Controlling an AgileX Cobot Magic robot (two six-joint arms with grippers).
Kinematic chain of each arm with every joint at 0, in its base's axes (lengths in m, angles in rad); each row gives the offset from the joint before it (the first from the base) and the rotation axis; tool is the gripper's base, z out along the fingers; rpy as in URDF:
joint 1: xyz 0 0 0.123 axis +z
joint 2: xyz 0 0 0 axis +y
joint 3: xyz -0.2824 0 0.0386 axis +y
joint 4: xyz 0.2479 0 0.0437 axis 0.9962 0 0.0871
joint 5: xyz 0 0 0 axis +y
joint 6: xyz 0.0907 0 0.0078 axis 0.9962 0 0.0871
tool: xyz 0 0 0 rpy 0 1.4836 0
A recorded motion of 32 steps. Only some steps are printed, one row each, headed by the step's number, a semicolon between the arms.
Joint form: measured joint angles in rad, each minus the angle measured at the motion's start. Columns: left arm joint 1, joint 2, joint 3, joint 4, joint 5, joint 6; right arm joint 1, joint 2, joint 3, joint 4, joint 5, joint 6.
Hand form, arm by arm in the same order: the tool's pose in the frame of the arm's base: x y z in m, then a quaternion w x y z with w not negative. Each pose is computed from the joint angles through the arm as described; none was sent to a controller.
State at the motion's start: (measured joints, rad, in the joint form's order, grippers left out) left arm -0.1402 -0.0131 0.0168 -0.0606 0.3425 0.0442; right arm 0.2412 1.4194 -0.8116 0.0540 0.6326 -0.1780
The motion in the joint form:
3: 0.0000 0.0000 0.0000 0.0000 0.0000 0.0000; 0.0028 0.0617 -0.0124 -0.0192 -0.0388 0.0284
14: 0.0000 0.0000 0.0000 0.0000 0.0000 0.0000; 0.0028 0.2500 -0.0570 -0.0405 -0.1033 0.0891
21: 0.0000 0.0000 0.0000 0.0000 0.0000 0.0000; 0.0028 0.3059 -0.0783 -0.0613 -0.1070 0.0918
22: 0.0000 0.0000 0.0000 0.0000 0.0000 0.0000; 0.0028 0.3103 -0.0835 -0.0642 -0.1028 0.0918
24: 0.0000 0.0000 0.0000 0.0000 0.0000 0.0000; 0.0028 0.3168 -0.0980 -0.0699 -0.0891 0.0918
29: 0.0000 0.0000 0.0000 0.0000 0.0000 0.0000; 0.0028 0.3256 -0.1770 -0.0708 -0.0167 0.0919
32: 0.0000 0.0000 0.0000 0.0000 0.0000 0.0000; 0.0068 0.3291 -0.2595 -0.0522 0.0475 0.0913
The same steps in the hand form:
3: 0.0524 -0.0093 0.1773 0.60767 0.05659 0.79028 -0.05469; 0.2636 0.0675 0.2073 0.20130 -0.17955 0.96268 0.02197
14: 0.0524 -0.0093 0.1773 0.60767 0.05659 0.79028 -0.05469; 0.2903 0.0729 0.1665 0.16238 -0.15834 0.97379 0.01694
21: 0.0524 -0.0093 0.1773 0.60767 0.05659 0.79028 -0.05469; 0.2978 0.0738 0.1545 0.14767 -0.16535 0.97507 0.00939
22: 0.0524 -0.0093 0.1773 0.60767 0.05659 0.79028 -0.05469; 0.2989 0.0739 0.1542 0.14606 -0.16650 0.97513 0.00834
24: 0.0524 -0.0093 0.1773 0.60767 0.05659 0.79028 -0.05469; 0.3014 0.0743 0.1551 0.14340 -0.16871 0.97516 0.00628
29: 0.0524 -0.0093 0.1773 0.60767 0.05659 0.79028 -0.05469; 0.3134 0.0771 0.1687 0.14237 -0.16864 0.97533 0.00547
32: 0.0524 -0.0093 0.1773 0.60767 0.05659 0.79028 -0.05469; 0.3250 0.0824 0.1858 0.14914 -0.16409 0.97502 0.01272

